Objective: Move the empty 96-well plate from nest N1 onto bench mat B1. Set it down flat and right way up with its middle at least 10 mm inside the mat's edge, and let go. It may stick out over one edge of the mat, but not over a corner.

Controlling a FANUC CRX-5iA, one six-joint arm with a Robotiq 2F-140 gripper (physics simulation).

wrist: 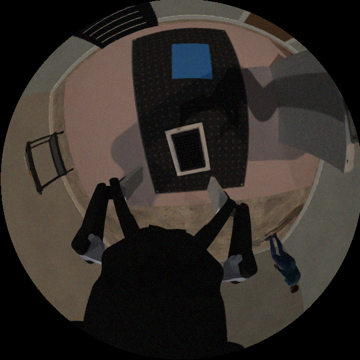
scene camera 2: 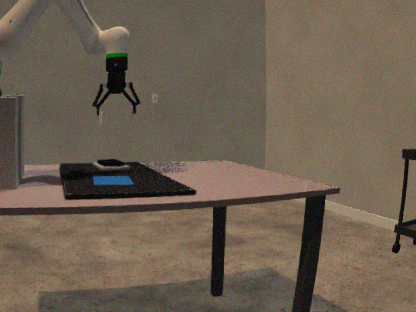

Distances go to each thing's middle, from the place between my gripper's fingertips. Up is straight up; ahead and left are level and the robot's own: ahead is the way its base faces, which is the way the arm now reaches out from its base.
The black 96-well plate (wrist: 188,149) is 30 mm behind my hand, 10 mm to the right of it and 160 mm below it. Round my hand: blue bench mat B1 (wrist: 189,60) (140 mm behind, 320 mm to the right, 180 mm below).
